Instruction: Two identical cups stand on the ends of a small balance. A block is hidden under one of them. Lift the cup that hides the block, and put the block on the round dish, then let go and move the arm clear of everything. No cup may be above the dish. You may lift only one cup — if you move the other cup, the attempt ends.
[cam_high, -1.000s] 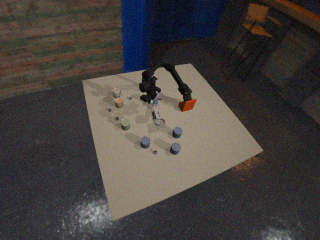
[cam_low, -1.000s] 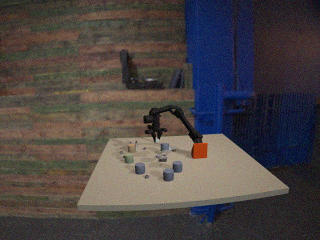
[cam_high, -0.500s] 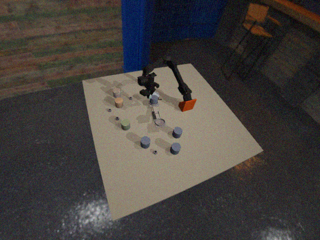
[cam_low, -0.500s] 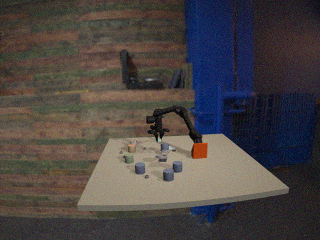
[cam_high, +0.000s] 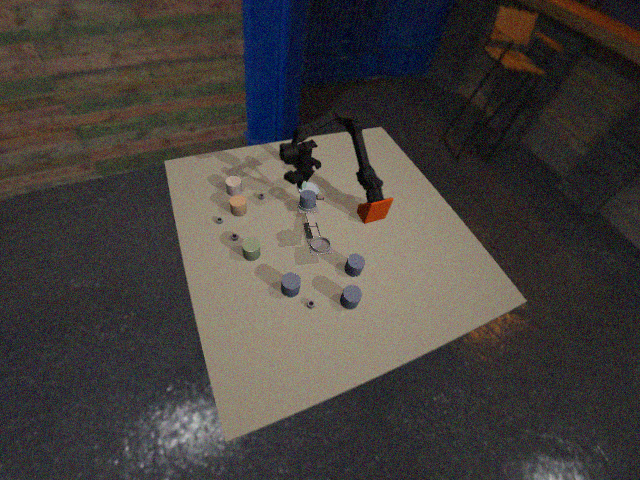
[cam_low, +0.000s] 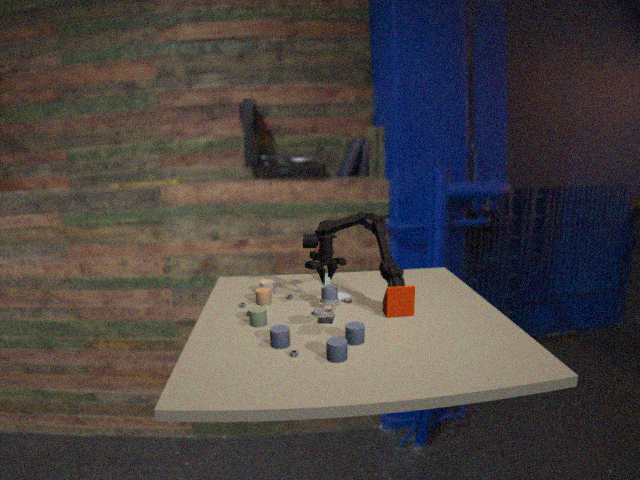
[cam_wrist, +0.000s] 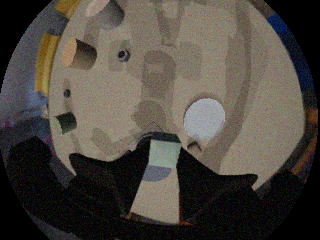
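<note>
The blue-grey cup is 2 cm behind my gripper tip, 4 cm to the left of it and 4 cm below it. The rest, counted from my gripper tip: green cup: 28 cm ahead, 25 cm to the left, 6 cm below; balance: 1 cm ahead, 19 cm to the left, 6 cm below; pale block: right at my gripper tip.
</note>
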